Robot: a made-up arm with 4 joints.
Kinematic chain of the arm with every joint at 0, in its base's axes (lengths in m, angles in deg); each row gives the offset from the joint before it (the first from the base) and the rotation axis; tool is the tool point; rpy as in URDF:
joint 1: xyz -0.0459 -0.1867 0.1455 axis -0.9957 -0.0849 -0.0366
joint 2: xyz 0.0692 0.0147 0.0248 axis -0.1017 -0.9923 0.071
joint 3: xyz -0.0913 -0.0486 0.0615 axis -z
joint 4: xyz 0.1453 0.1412 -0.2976 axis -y
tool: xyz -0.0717 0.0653 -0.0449 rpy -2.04 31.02 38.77
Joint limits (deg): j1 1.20..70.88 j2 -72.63..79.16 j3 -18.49..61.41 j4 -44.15..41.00
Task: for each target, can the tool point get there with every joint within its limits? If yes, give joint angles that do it. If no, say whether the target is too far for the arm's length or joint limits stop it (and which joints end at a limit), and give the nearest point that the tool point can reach.
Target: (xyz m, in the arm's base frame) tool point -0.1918 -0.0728 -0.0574
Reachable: yes | joints 36.16 -58.57 -0.72 -4.75
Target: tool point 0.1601 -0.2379 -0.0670
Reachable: yes | joints 47.41 21.50 20.26 -28.21
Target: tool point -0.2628 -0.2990 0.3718
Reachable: no: joint limits stop it (at a limit: joint 1, joint 2, joint 3, joint 4) | nearest point -0.2242 -0.3909 0.0489 | short by 0.338 m
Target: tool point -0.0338 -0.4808 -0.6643
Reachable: no: too far | nearest point -0.0041 -0.3040 -0.1847 | short by 0.512 m
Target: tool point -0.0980 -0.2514 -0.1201
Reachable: yes | joints 55.67 -36.64 9.51 -2.05
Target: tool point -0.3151 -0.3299 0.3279
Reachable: no: joint limits stop it (at a limit: joint 1, joint 2, joint 3, joint 4) | nearest point -0.2242 -0.3909 0.0489 | short by 0.300 m
